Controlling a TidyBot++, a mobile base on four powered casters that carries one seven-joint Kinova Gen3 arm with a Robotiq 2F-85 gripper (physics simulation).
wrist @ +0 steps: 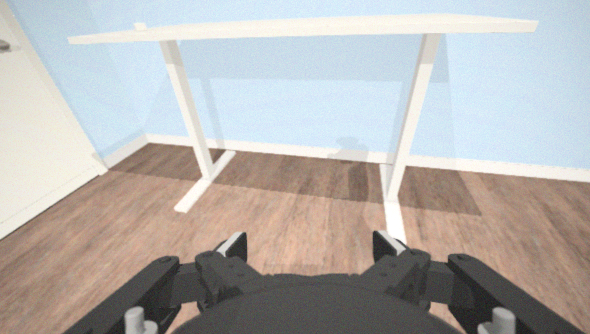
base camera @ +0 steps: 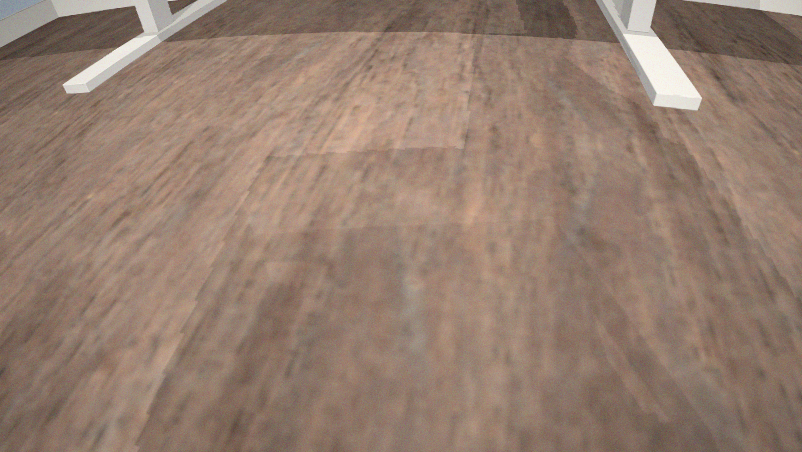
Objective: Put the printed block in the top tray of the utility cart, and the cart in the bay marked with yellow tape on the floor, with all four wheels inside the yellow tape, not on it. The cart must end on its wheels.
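My gripper [wrist: 309,245] is open and empty in the wrist view, its fingers wide apart low in the picture, with floor showing between them. A small whitish block-like thing [wrist: 140,26] sits on the left part of the white table [wrist: 310,28], well beyond and above the fingers in the picture. It is too small to tell whether it is the printed block. The utility cart and the yellow tape bay do not show in either view.
The white table's left foot [wrist: 192,196] [base camera: 115,62] and right foot [wrist: 393,220] [base camera: 665,70] stand on the wooden floor ahead. A blue wall [wrist: 300,110] is behind the table. A whitish door [wrist: 40,125] is at the far left.
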